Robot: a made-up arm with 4 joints.
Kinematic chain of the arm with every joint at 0, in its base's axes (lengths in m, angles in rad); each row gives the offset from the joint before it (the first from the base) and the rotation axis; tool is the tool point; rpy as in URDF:
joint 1: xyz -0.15 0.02 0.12 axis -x
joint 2: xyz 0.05 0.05 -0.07 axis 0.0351 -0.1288 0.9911
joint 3: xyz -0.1 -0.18 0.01 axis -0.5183 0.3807 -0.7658
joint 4: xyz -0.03 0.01 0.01 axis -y
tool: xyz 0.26 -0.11 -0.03 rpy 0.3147 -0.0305 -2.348
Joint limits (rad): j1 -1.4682..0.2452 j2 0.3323..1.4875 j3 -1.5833..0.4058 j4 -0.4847..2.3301
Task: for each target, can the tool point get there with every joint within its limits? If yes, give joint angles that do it. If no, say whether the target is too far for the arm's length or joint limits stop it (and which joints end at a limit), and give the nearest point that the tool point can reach.
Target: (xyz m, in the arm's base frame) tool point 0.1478 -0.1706 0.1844
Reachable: yes | joints -0.9767 1.3554 -0.0313 1.1904
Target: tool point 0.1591 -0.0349 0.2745
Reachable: yes | joints -0.3650 1.3431 -0.2525 0.9262
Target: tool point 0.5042 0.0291 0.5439
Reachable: no: too far | nearest point 0.2718 -0.0349 0.2816 | short by 0.356 m
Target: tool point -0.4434 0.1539 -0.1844
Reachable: no: joint limits stop it (at a limit: joint 1, joint 2, joint 4) | nearest point -0.2600 -0.1244 -0.2397 | short by 0.338 m
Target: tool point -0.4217 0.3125 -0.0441
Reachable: no: joint limits stop it (at a limit: joint 1, joint 2, joint 4) | nearest point -0.1096 0.1171 0.0669 | short by 0.385 m
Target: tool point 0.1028 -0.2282 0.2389
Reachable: yes | joints -0.2083 0.8493 -0.6468 1.3459
